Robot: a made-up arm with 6 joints.
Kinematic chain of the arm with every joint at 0, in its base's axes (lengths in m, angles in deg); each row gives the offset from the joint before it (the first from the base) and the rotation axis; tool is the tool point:
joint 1: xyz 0 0 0.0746 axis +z
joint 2: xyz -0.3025 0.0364 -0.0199 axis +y
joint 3: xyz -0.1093 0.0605 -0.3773 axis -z
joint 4: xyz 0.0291 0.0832 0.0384 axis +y
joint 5: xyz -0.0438 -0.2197 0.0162 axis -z
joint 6: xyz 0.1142 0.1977 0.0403 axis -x
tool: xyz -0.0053 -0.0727 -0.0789
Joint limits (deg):
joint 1: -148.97..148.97
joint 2: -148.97..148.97
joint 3: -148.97..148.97
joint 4: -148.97..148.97
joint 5: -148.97..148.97
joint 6: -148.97..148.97
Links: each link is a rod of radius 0.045 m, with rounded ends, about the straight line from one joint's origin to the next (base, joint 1, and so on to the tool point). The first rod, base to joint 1, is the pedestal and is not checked.
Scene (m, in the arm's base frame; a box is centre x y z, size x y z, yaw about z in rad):
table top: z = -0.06
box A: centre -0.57 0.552 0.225 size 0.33 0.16 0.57 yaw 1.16
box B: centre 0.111 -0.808 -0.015 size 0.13 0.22 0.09 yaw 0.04
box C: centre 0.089 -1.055 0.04 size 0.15 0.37 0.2 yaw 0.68
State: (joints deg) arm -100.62 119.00 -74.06 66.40 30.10 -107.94
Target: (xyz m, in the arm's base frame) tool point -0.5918 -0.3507 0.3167
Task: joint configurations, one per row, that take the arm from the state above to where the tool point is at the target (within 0.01 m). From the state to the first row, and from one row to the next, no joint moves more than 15 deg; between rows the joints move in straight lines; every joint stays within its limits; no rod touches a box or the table.
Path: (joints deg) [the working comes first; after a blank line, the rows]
Joints at the target: 36.61 91.66 -107.34 79.67 -3.68 -87.08
Straight joint move there: touches box A.

1: -86.29 121.94 -83.10 58.98 23.17 -108.18
2: -71.95 124.89 -92.13 51.55 16.23 -108.41
3: -57.62 127.83 -101.17 44.13 9.30 -108.65
4: -43.28 130.77 -110.21 36.70 2.36 -108.88
5: -28.95 133.72 -119.24 29.28 -4.57 -109.12
6: -14.61 136.66 -128.28 21.85 -11.50 -109.35
7: -0.28 139.60 -137.32 14.43 -18.44 -109.59
8: 7.10 130.01 -131.32 27.48 -15.49 -105.09
9: 14.48 120.43 -125.32 40.52 -12.53 -100.59
10: 21.85 110.84 -119.33 53.57 -9.58 -96.09
11: 29.23 101.25 -113.33 66.62 -6.63 -91.59
12: 36.61 91.66 -107.34 79.67 -3.68 -87.08

